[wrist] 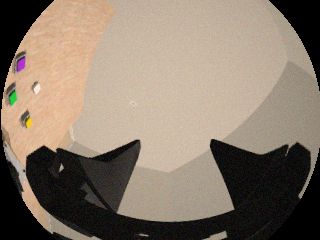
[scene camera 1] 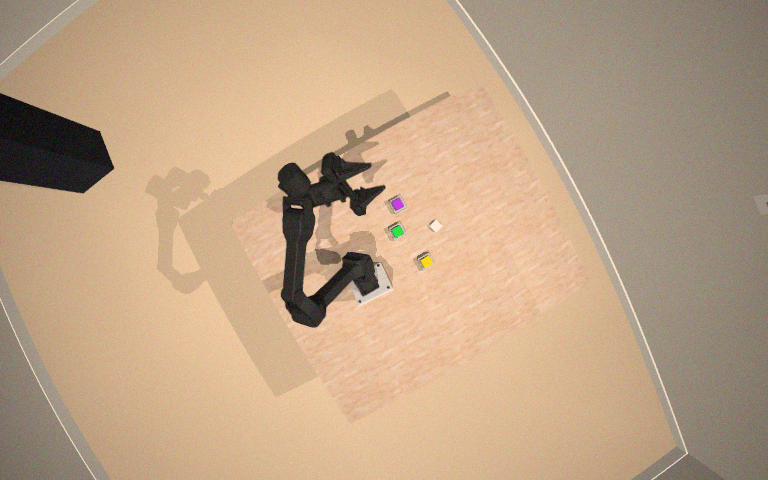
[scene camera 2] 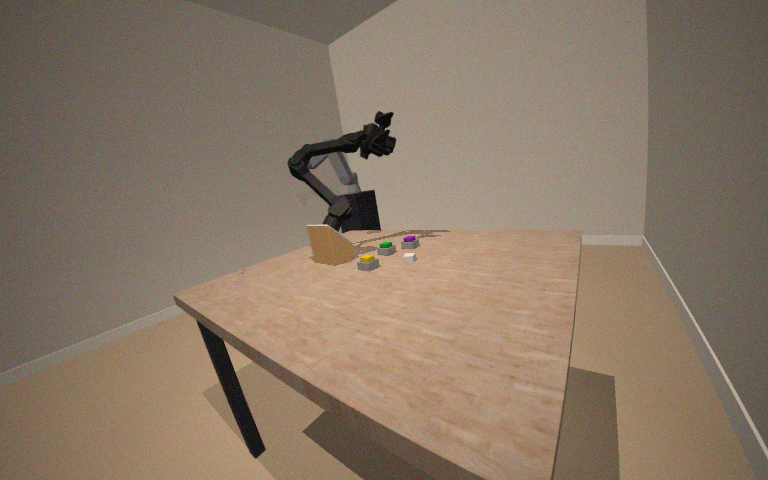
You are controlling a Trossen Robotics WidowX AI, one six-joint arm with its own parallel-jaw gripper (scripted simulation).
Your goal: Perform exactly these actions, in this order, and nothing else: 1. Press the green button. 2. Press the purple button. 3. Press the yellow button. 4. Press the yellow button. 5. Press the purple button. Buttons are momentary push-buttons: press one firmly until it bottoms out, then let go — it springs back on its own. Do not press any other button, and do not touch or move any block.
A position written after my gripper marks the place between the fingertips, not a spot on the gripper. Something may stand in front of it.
My gripper (scene camera 1: pixel 378 176) is open, holding nothing.
My gripper shows as well in the wrist view (wrist: pixel 176 144) and in scene camera 2 (scene camera 2: pixel 390 121).
